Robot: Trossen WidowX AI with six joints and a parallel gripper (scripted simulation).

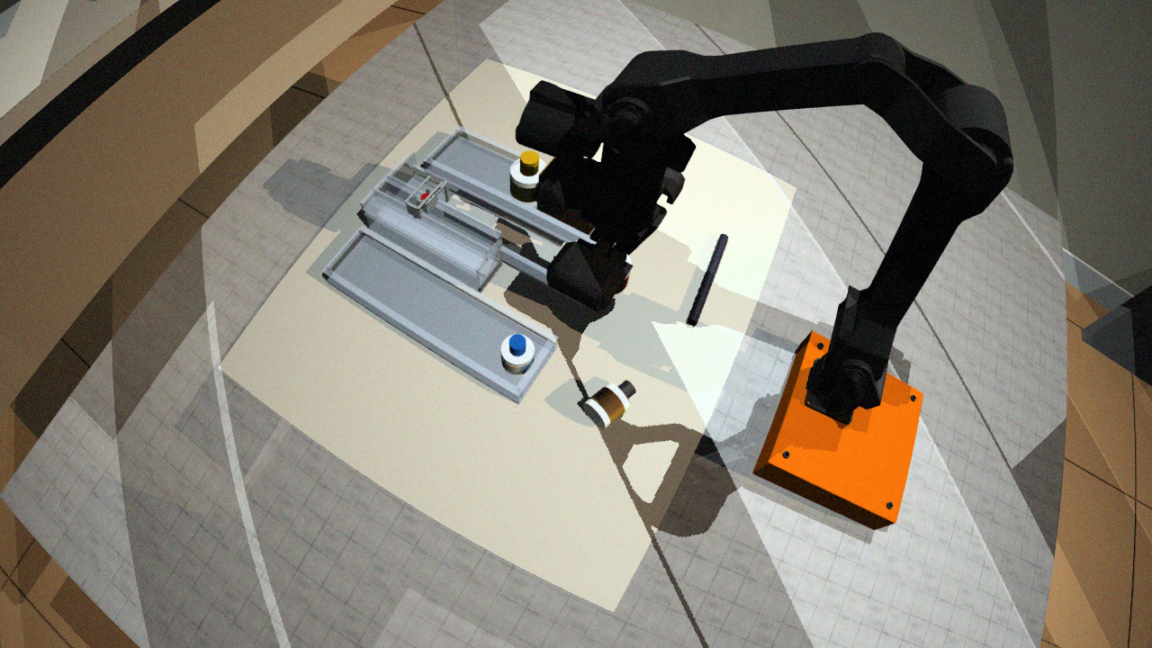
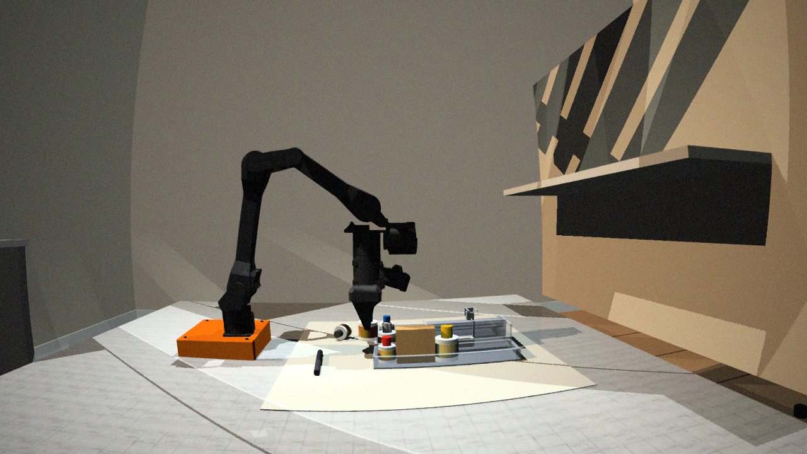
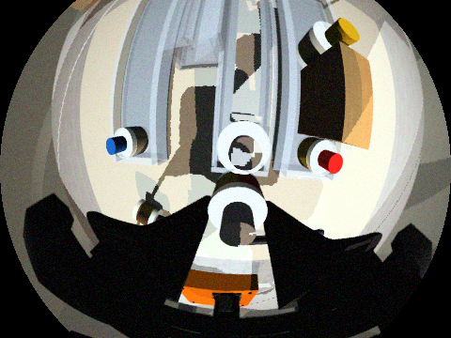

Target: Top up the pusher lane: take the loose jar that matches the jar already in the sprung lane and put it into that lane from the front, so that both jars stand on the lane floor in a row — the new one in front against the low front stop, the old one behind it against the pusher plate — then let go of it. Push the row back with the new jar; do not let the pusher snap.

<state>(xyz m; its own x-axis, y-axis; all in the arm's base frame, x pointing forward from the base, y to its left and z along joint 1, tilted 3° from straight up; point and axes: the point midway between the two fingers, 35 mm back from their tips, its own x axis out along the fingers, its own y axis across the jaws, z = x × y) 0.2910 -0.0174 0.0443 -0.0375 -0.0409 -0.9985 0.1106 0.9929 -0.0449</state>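
Right now the cream mat is 100 mm ahead of my gripper tip and 60 mm below it. Also, from my gripper tip: cardboard box (90 mm ahead, 90 mm to the right, 20 mm below); black rod (110 mm behind, 80 mm to the right, 50 mm below).
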